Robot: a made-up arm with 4 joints.
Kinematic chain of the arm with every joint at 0, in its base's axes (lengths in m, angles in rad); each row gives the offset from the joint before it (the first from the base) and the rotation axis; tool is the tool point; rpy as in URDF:
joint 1: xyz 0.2 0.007 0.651 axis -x
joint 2: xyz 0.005 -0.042 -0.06 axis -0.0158 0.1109 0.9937
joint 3: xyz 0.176 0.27 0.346 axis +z
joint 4: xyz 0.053 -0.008 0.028 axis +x
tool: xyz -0.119 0.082 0.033 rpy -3.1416 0 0
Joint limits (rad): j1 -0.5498..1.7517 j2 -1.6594..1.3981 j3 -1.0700..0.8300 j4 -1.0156..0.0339
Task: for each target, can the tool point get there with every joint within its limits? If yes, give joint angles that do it. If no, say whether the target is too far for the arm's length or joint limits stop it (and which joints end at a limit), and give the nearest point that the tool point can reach.
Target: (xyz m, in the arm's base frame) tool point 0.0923 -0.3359 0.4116
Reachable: no: joint limits stop it (at a limit: joint 1, joint 3, joint 4) | nearest point 0.0838 0.1905 0.2538 | short by 0.550 m
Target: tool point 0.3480 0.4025 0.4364
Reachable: yes | joints 1.2024 0.0789 -0.6398 -0.6168
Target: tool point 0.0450 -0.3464 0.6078
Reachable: no: joint limits stop it (at a limit: joint 1, joint 2, joint 3, joint 4) | nearest point 0.4173 -0.2461 0.8490 | short by 0.455 m
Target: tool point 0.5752 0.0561 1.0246
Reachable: yes | joints 0.2542 -1.1711 -0.8150 -0.2123
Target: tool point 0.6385 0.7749 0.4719
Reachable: no: too far | nearest point 0.4672 0.4457 0.5487 | short by 0.379 m
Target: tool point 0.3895 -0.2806 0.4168
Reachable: no: joint limits stop it (at a limit: joint 1, joint 2, joint 3, joint 4) | nearest point 0.5003 -0.3617 0.8057 | short by 0.412 m
